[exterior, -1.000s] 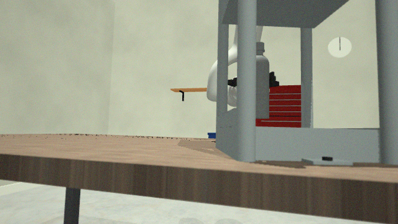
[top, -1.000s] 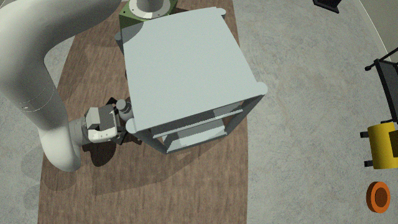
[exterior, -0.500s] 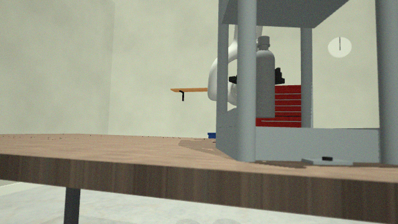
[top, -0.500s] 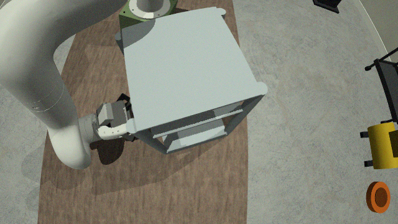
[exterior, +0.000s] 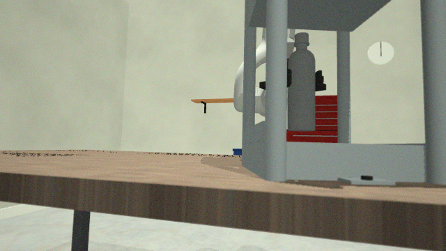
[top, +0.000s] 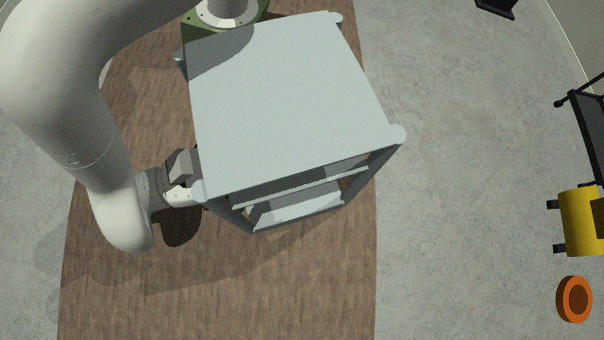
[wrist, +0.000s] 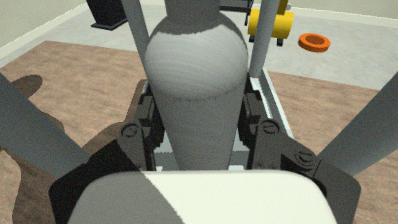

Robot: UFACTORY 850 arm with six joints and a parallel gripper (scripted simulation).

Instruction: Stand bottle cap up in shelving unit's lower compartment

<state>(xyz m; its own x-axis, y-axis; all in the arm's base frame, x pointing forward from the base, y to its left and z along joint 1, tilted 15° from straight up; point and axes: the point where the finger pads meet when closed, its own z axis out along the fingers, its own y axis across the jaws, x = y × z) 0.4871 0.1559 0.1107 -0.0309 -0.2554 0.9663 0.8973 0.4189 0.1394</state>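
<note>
My hand is 4 cm past the grey shelving unit, 8 cm to the right of it and 2 cm below it. Also, from my hand: grey bottle (3 cm above).
</note>
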